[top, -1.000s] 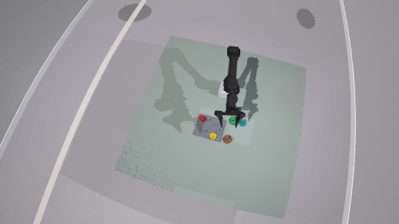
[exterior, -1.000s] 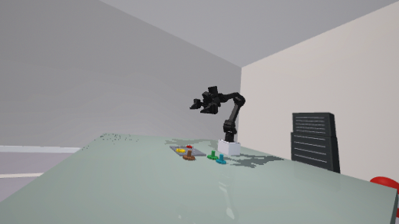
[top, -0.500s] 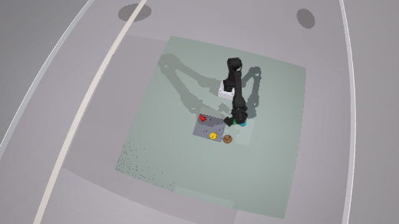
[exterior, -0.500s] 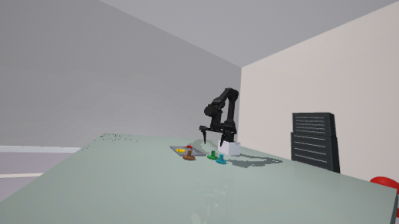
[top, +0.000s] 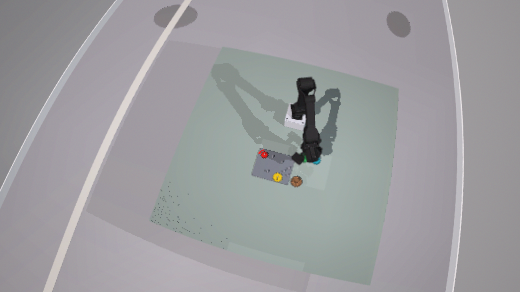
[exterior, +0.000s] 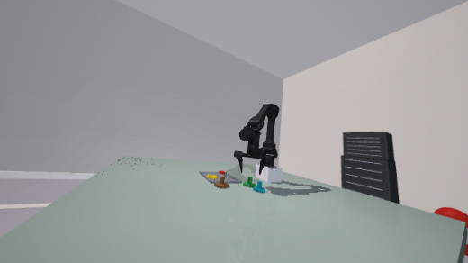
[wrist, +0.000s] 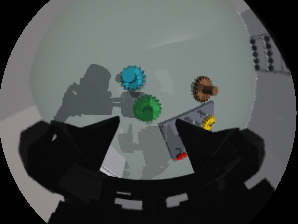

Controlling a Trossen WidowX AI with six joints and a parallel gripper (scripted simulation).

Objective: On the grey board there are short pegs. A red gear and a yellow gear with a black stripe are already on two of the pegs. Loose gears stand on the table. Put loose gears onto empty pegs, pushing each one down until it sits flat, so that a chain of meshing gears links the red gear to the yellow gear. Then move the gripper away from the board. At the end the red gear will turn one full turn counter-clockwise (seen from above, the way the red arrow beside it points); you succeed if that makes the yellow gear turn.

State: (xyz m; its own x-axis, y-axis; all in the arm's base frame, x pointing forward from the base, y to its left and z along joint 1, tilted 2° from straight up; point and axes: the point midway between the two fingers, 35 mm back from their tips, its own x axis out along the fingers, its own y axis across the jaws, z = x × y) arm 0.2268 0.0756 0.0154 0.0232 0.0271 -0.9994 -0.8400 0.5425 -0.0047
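My gripper tip is 4 cm above the green gear. The rest, counted from my gripper tip: brown gear (15 cm ahead, 2 cm to the right, 4 cm below); yellow gear (14 cm ahead, 13 cm to the right, 4 cm below); teal gear (1 cm ahead, 7 cm to the left, 4 cm below).
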